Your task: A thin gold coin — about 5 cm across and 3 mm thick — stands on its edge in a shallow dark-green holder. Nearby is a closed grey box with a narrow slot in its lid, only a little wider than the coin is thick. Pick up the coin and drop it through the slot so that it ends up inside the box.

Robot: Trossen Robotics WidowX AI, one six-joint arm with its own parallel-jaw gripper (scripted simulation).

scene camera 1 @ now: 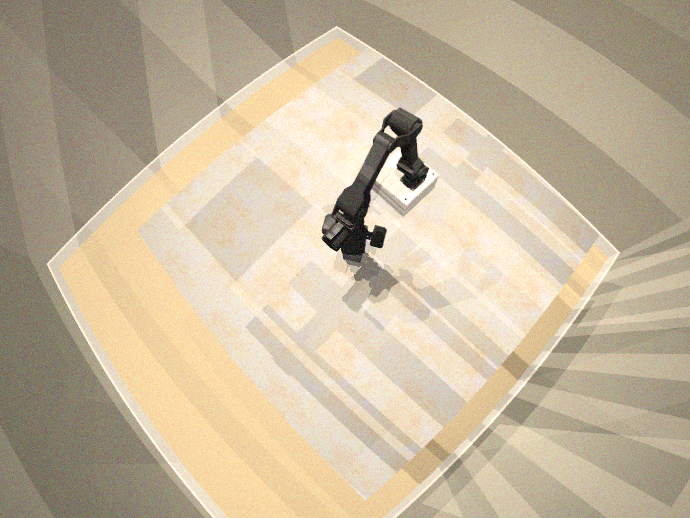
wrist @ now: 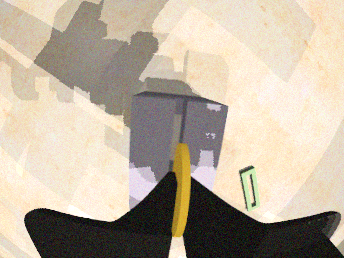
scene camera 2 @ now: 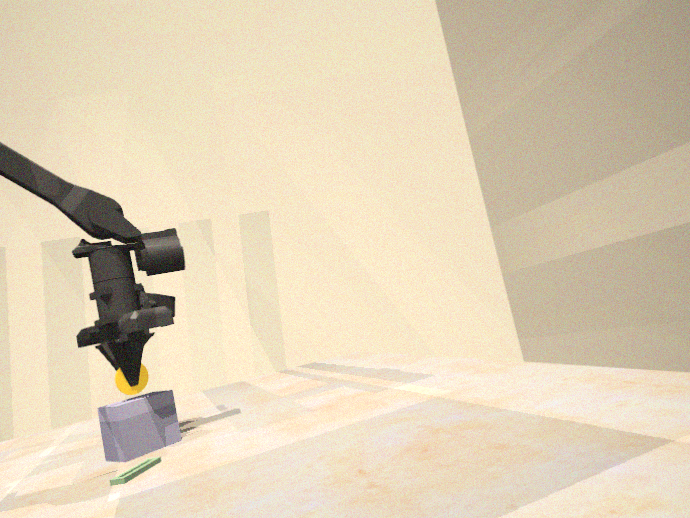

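Note:
Gold coin, carried by my gripper. Gripper visible in scene camera 1, in the wrist view too.

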